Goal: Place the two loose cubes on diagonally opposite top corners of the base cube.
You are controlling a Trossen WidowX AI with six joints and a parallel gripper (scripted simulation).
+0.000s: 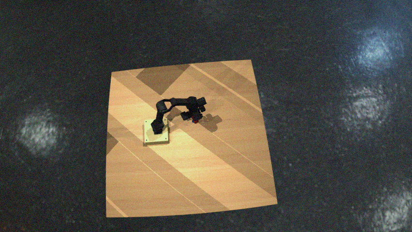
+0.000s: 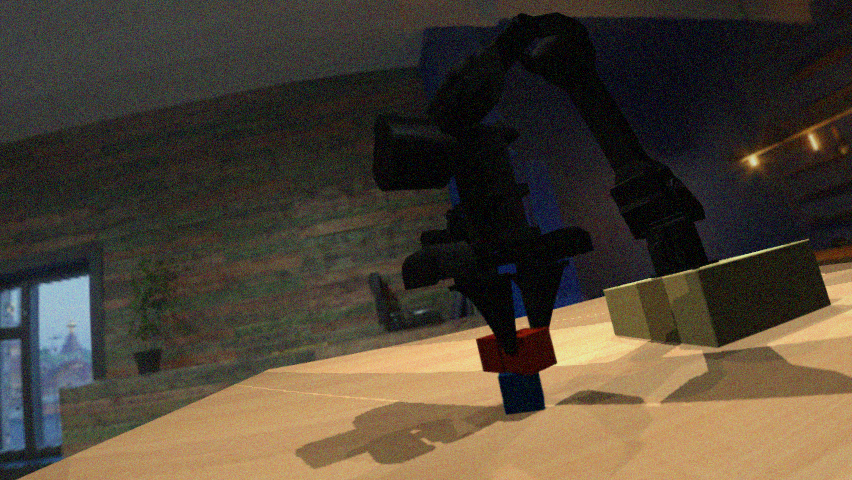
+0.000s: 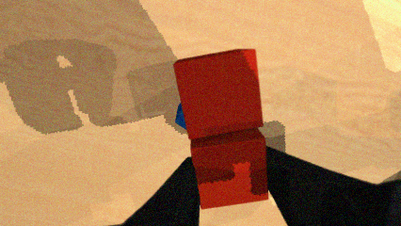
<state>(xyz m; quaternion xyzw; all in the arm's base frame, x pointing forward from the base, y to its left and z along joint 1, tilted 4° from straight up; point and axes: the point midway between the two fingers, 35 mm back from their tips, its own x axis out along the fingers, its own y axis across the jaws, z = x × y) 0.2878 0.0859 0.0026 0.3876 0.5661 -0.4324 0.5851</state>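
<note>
My gripper tip is now 4 cm above the blue cube, 2 cm to the left of it and 1 cm short of it.
</note>
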